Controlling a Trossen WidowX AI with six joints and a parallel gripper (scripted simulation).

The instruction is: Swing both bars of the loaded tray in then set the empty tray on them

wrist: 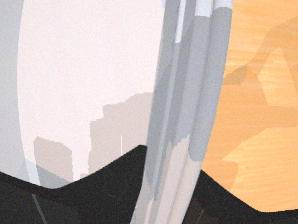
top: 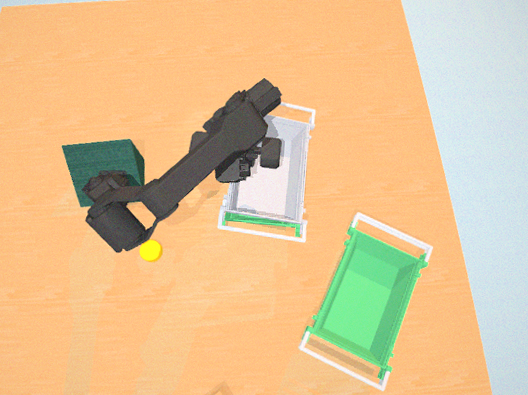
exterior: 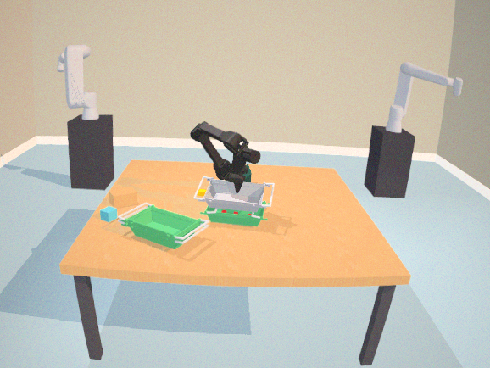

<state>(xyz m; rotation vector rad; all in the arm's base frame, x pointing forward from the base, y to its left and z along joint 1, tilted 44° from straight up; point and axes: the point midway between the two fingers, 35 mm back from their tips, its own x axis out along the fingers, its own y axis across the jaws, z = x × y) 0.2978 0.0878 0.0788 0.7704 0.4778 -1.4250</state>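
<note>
My gripper tip is now 7 cm short of the grey tray, 1 cm to the left of it and 2 cm below it. Round my gripper tip: yellow disc (21 cm behind, 17 cm to the right, 9 cm below); then tan box (5 cm behind, 54 cm to the right, 7 cm below); then cyan cube (14 cm ahead, 56 cm to the right, 8 cm below).
</note>
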